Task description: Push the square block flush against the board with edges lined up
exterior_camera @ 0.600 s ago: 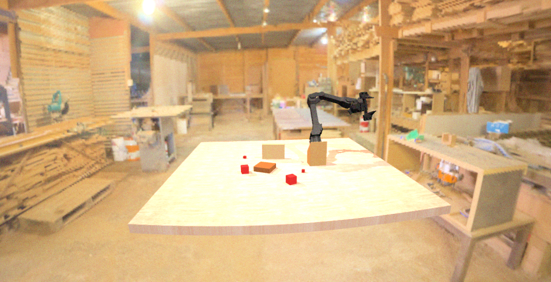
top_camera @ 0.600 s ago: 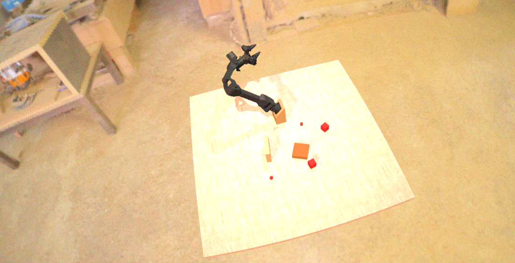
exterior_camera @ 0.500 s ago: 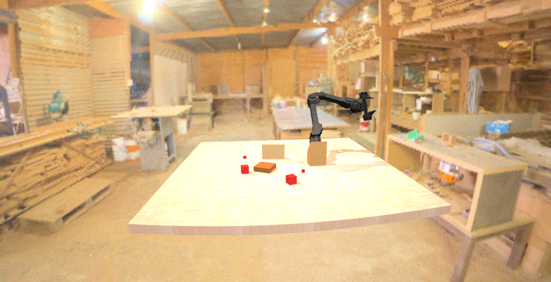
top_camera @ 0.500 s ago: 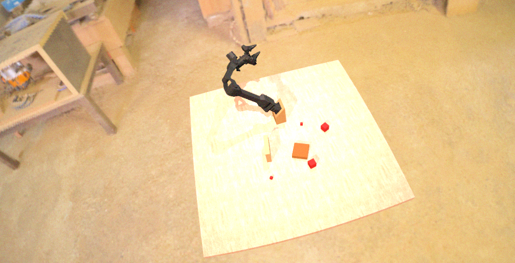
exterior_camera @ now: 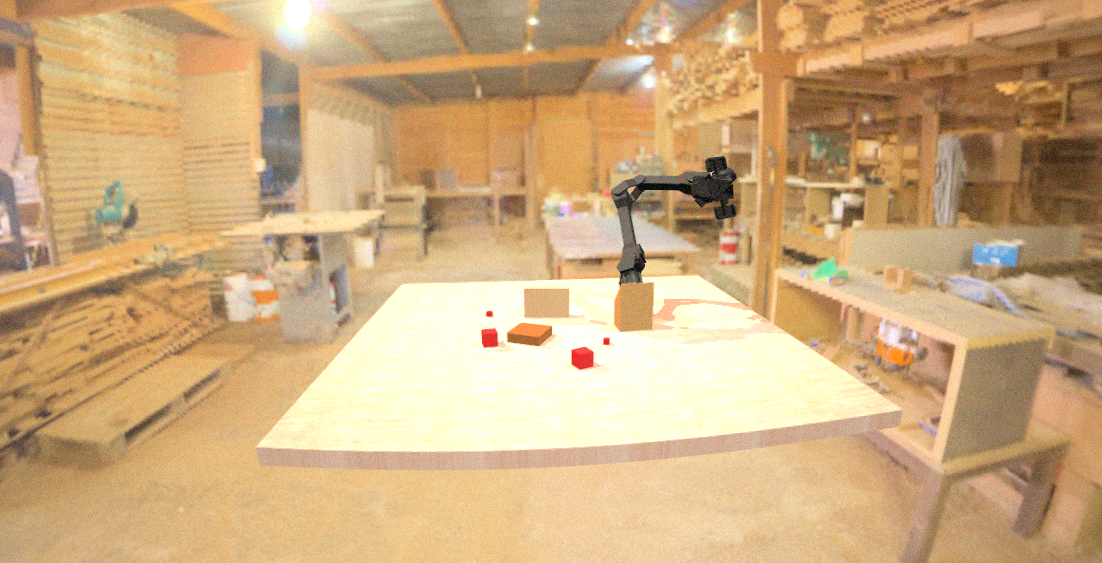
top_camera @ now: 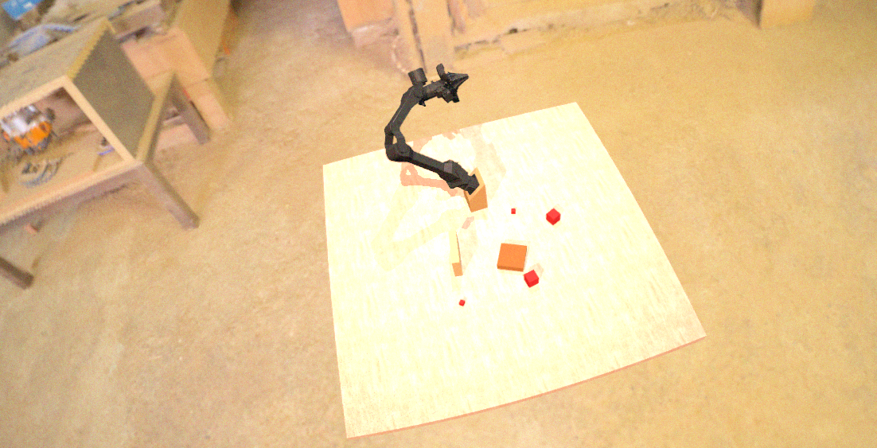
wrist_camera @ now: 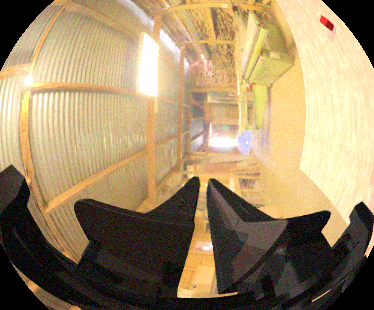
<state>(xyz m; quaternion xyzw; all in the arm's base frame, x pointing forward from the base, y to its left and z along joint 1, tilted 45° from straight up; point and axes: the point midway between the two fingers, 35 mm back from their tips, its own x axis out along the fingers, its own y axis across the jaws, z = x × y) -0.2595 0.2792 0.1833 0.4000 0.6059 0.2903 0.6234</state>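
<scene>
Now: gripper tip 50 cm short of the flat board, 39 cm above it and 25 cm to the left of it. Also, from my gripper tip: orange-brown square block 58 cm ahead, 43 cm below, 5 cm to the right.
</scene>
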